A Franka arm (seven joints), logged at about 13 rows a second.
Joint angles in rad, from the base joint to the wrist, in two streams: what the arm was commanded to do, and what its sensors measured. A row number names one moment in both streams.
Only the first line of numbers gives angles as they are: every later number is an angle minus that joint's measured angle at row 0.
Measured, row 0:
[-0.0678 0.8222 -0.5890 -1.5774 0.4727 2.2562 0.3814]
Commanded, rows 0 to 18:
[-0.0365 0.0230 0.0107 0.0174 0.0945 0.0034 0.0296]
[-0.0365 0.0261 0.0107 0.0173 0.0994 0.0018 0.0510]
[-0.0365 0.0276 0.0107 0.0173 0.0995 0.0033 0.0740]
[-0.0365 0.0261 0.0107 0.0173 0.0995 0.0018 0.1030]
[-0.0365 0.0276 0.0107 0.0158 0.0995 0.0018 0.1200]
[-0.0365 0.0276 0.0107 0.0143 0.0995 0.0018 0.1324]
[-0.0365 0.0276 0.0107 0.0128 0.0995 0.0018 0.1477]
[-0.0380 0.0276 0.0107 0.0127 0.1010 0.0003 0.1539]
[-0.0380 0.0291 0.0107 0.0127 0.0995 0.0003 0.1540]
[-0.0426 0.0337 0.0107 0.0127 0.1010 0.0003 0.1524]
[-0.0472 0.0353 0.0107 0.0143 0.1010 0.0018 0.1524]
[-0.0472 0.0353 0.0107 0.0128 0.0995 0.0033 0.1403]
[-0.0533 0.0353 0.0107 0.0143 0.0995 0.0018 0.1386]
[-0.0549 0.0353 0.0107 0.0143 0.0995 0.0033 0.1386]
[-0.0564 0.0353 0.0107 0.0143 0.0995 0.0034 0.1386]
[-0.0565 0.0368 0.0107 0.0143 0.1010 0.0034 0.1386]
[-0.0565 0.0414 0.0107 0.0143 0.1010 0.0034 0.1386]
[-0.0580 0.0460 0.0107 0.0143 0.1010 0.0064 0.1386]
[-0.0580 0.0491 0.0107 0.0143 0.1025 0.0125 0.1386]
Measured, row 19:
[-0.0510 0.0334 0.0100 0.0001 0.0747 0.0013 0.1379]
